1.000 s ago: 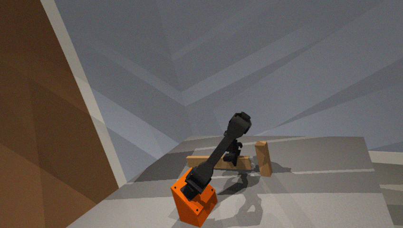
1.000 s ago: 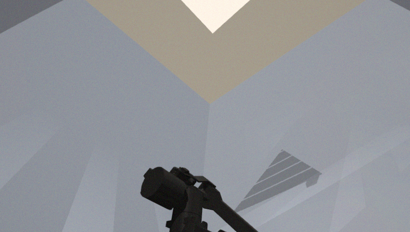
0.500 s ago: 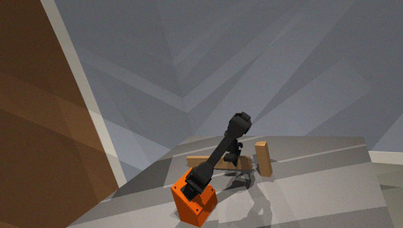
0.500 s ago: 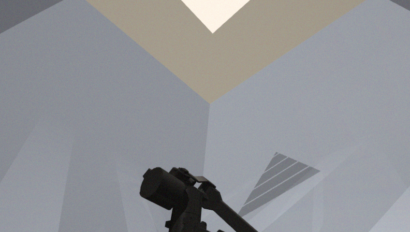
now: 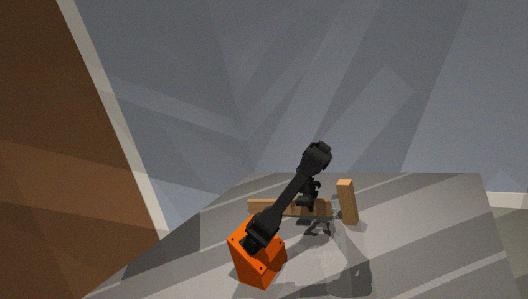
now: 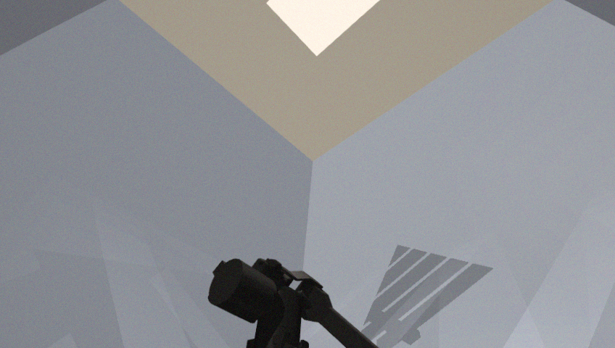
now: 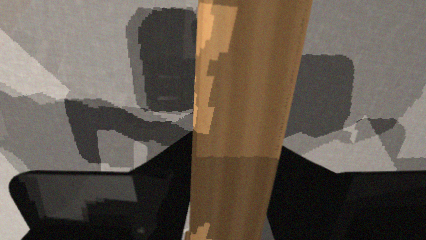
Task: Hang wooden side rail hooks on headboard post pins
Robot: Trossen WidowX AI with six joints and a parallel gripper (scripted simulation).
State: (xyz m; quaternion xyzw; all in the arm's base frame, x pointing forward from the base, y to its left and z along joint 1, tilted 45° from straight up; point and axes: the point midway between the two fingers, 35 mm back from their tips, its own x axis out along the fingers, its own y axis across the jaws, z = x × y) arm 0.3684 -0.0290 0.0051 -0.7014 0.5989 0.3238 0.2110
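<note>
My gripper tip is 16 cm to the left of the wooden headboard post, 4 cm below it and 2 cm short of it.
</note>
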